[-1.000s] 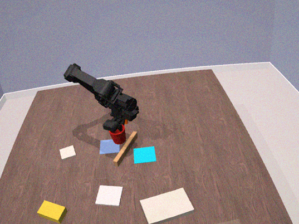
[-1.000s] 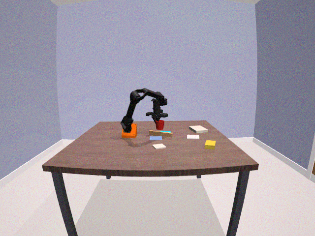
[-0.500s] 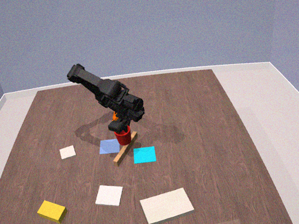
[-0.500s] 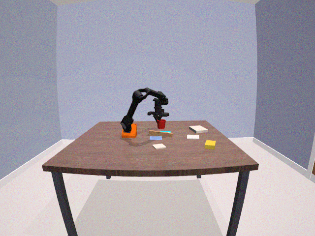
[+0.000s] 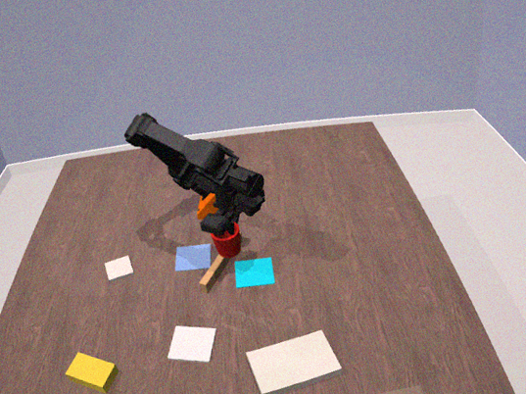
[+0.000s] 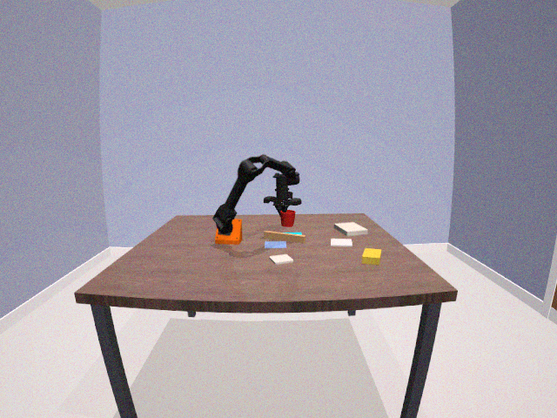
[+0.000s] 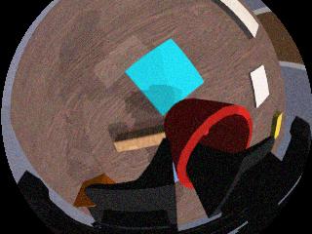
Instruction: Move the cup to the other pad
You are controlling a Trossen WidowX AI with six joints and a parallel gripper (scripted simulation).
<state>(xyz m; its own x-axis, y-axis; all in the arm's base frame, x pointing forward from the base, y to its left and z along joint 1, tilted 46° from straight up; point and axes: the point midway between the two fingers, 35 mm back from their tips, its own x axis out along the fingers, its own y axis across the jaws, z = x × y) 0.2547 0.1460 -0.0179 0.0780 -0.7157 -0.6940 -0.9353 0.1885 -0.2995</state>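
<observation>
Now: gripper tip 4 cm short of the cyan pad, 5 cm to the right of it and 11 cm above it. From my gripper tip the other things lie so: wooden bar: 1 cm ahead, 4 cm to the right, 10 cm below; then red cup: 3 cm ahead, 1 cm to the right; then blue pad: 1 cm behind, 13 cm to the right, 11 cm below.
</observation>
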